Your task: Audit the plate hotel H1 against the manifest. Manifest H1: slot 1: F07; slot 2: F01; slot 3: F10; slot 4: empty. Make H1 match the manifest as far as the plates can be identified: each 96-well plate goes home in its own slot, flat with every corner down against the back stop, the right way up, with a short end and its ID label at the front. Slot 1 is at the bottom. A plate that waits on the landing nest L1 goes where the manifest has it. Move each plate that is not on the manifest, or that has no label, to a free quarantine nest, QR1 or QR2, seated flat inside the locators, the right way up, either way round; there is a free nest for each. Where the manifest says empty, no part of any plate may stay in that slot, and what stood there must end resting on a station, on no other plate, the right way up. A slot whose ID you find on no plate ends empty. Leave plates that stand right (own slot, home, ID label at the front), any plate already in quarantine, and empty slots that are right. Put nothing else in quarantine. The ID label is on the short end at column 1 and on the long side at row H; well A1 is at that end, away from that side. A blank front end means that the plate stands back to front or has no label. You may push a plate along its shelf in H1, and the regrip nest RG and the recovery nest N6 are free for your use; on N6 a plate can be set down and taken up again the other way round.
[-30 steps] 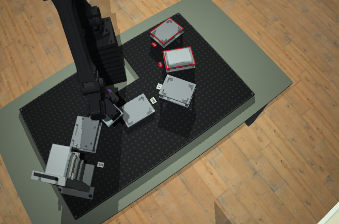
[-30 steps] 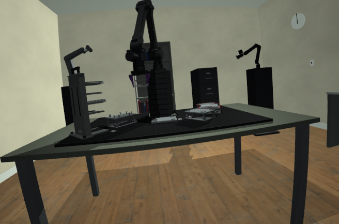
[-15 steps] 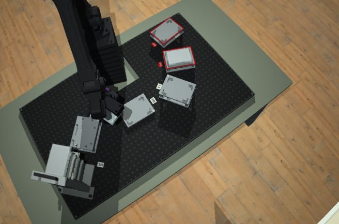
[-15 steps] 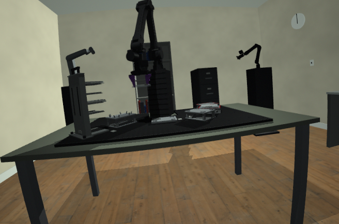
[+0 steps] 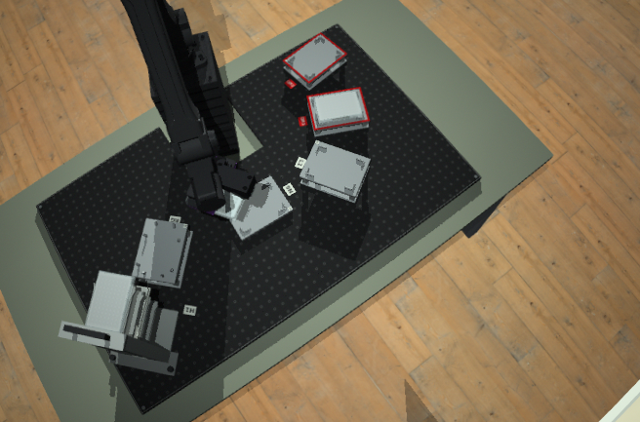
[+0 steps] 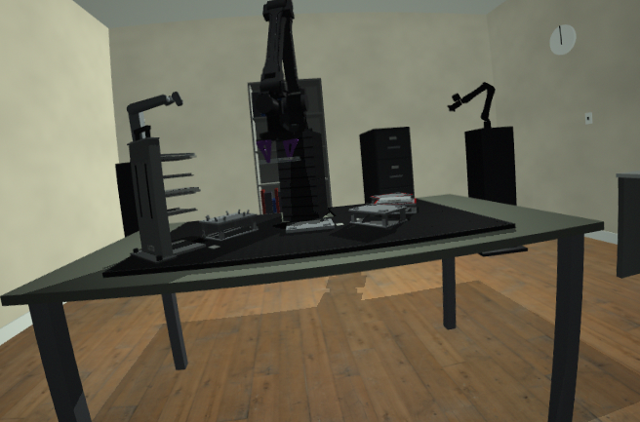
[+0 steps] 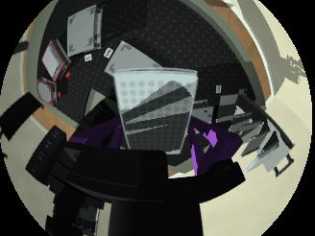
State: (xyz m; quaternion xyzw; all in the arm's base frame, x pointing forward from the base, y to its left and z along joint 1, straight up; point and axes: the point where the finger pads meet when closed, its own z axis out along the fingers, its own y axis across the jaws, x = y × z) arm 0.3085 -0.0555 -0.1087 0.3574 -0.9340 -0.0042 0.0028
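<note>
My gripper is now 20 mm past the recovery nest N6, 80 mm to the right of it and 240 mm above it. Round my hand: N6 tag (30 mm behind, 190 mm to the left, 240 mm below); grey 96-well plate (130 mm ahead, 310 mm to the right, 40 mm above); regrip nest RG (20 mm behind, 200 mm to the right, 190 mm below).
</note>
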